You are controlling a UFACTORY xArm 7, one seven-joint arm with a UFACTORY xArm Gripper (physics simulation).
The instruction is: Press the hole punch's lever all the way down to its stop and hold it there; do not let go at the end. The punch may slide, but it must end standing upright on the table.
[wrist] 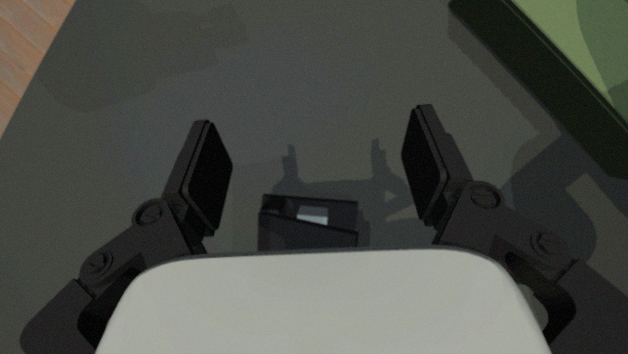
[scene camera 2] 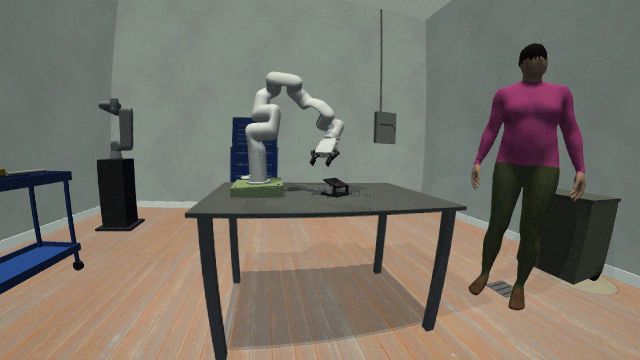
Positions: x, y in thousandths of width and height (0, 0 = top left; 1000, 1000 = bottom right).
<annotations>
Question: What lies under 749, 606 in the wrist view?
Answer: The gripper.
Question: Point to a black hole punch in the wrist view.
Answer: At 541, 603
</annotations>
